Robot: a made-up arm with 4 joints.
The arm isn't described. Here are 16 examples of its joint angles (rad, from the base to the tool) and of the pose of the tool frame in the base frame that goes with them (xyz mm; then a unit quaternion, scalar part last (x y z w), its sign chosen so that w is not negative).
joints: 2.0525 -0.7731 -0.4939 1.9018
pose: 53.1 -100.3 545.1 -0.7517 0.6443 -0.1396 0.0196
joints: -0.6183 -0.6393 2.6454 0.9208
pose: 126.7 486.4 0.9 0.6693 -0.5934 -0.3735 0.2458
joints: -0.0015 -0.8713 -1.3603 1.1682
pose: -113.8 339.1 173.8 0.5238 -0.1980 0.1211 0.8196
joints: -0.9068 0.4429 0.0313 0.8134
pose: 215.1 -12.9 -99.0 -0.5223 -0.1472 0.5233 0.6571
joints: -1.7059 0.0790 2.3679 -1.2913
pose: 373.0 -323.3 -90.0 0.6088 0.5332 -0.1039 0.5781
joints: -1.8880 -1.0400 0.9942 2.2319
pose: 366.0 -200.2 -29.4 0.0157 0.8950 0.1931 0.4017
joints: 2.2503 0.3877 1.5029 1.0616
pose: 139.8 -525.5 494.0 0.2436 -0.3246 0.2718 0.8726
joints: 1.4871 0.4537 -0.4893 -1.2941
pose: 384.3 -180.7 931.6 0.6664 0.3450 -0.3043 0.5868
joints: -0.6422 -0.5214 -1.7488 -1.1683
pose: 324.3 327.8 41.9 0.2023 0.4436 -0.5143 0.7056
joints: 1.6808 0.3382 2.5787 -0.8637
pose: 329.9 -79.7 602.7 -0.6007 0.0290 -0.4257 0.6761
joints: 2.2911 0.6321 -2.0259 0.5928
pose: 276.6 -418.0 792.8 -0.6632 0.4656 0.3788 0.4472
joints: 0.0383 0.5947 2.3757 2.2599
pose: 335.5 488.5 576.6 -0.4514 0.5992 0.5068 0.4247
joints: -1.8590 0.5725 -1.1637 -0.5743
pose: 219.4 -237.5 -331.0 -0.4817 -0.1225 0.0821 0.8639
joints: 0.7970 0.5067 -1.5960 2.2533
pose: 610.7 410.0 557.1 -0.1803 0.9746 -0.0903 0.0974
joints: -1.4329 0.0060 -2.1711 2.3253
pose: 433.9 -247.2 -514.4 0.2003 -0.5882 0.7331 0.2765
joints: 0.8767 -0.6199 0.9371 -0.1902
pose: 13.6 179.1 652.9 -0.2225 0.0985 0.2581 0.9350
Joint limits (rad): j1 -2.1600..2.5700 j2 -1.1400..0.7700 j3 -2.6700..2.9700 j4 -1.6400..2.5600
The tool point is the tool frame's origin. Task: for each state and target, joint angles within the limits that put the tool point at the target. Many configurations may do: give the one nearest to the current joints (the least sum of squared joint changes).
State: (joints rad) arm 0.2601 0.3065 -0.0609 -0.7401
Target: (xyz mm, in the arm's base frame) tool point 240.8 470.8 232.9
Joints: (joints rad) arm 0.1052 0.4985 0.0200 -0.3176
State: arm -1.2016 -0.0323 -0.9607 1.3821
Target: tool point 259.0 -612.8 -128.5
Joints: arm -1.9071 0.0083 -1.3357 1.5867
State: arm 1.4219 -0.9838 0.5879 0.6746
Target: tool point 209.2 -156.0 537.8
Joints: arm 1.0830 -0.9241 0.7024 1.4183
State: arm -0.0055 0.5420 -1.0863 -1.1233
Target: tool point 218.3 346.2 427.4
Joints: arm 0.1592 0.4676 -1.6276 -0.6856
